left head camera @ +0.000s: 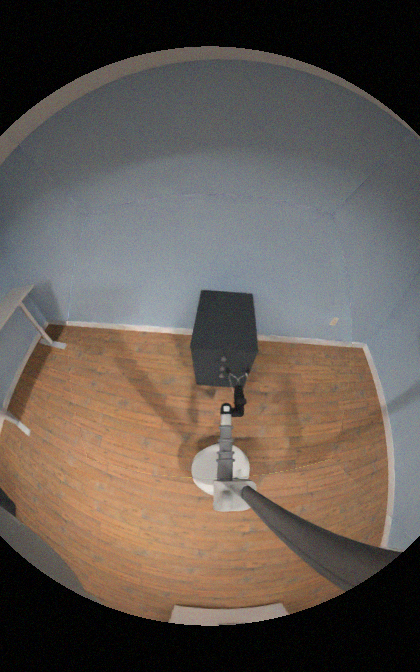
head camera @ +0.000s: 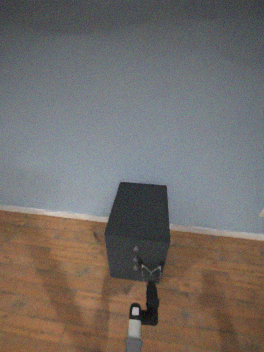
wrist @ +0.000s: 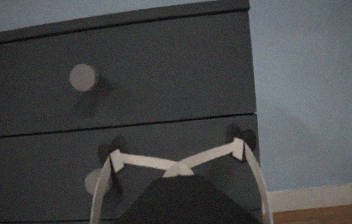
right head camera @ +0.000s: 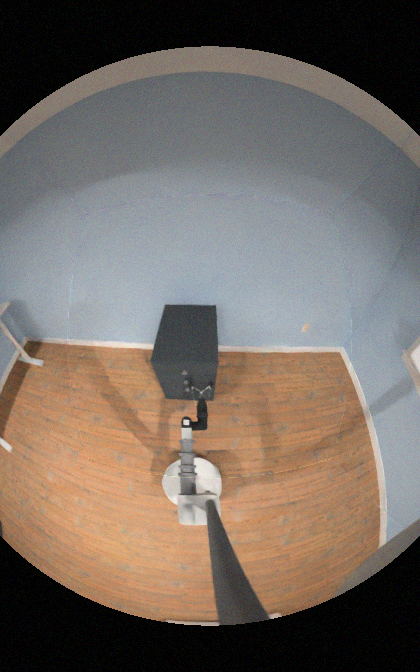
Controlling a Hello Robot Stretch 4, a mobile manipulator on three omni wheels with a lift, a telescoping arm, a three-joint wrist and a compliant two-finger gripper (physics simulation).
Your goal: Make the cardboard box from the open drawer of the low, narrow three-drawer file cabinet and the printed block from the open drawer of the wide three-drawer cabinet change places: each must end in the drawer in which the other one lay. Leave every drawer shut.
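Note:
A dark, narrow three-drawer cabinet (head camera: 142,207) (left head camera: 225,320) (right head camera: 187,332) (wrist: 175,65) stands against the wall. Its top and middle drawer fronts look flush in the wrist view; the bottom one is mostly hidden there. The round top knob (wrist: 82,77) is up and left of the fingers. The middle knob (wrist: 94,181) sits beside the left finger, partly behind it. My gripper (head camera: 151,265) (left head camera: 237,372) (right head camera: 201,386) (wrist: 176,142) is open and empty, in front of the right part of the cabinet front. The cardboard box, the printed block and the second cabinet do not show.
A white-legged table (left head camera: 36,322) (right head camera: 14,339) stands at the far left. A pale object (left head camera: 230,614) lies at the bottom edge of the left head view. A white-framed object (right head camera: 413,361) is on the right wall. My round white base (left head camera: 202,467) (right head camera: 172,482) stands behind the arm.

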